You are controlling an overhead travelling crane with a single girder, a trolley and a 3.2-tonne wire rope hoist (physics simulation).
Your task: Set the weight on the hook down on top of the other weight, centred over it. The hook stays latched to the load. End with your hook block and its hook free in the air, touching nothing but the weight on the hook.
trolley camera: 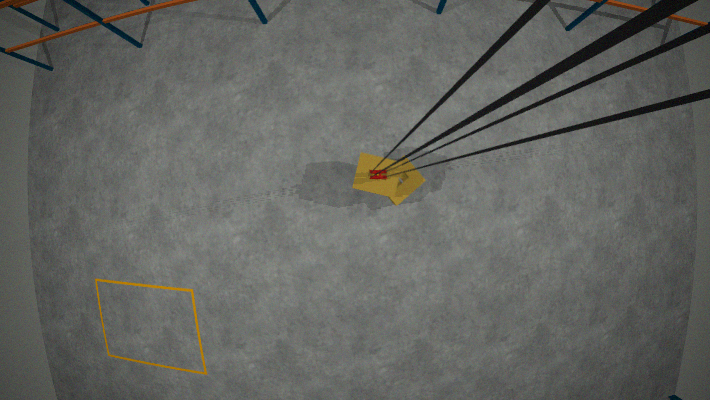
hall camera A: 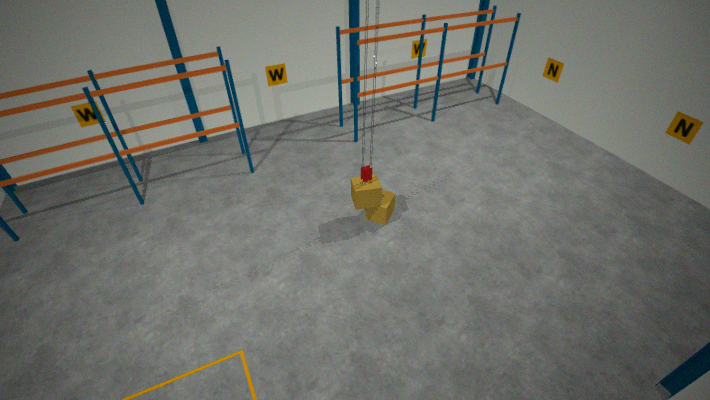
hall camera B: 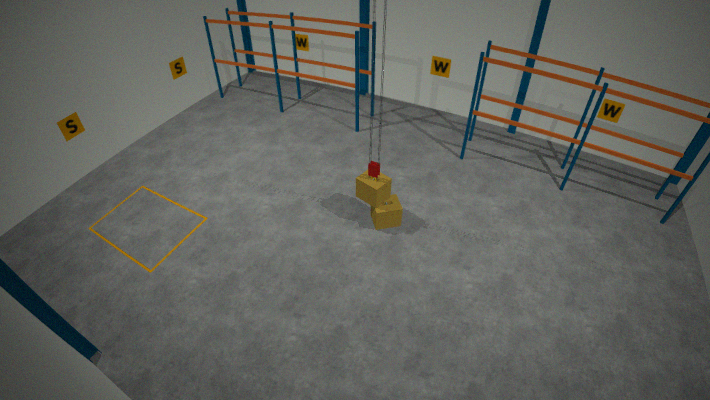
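Note:
My red hook block (hall camera A: 366, 174) (hall camera B: 374, 169) (trolley camera: 378, 174) hangs on its ropes, right above the upper yellow weight (hall camera A: 365, 197) (hall camera B: 372, 191) (trolley camera: 367, 186). The hook is latched to this weight; the hook itself is too small to make out. The other yellow weight (hall camera A: 385, 211) (hall camera B: 387, 218) (trolley camera: 414, 181) stands on the floor, turned at a different angle. The upper weight is off centre: it covers part of the lower one, whose right part sticks out in the trolley view. It looks about level. Whether the two touch cannot be told.
Blue and orange racks (hall camera A: 355, 120) (hall camera B: 357, 107) stand along the W wall, with another rack (hall camera A: 246, 150) (hall camera B: 465, 140) beside them. A yellow marked rectangle (hall camera B: 175, 202) (trolley camera: 144, 285) lies on the floor, away from the weights. Shadows spread around the lower weight.

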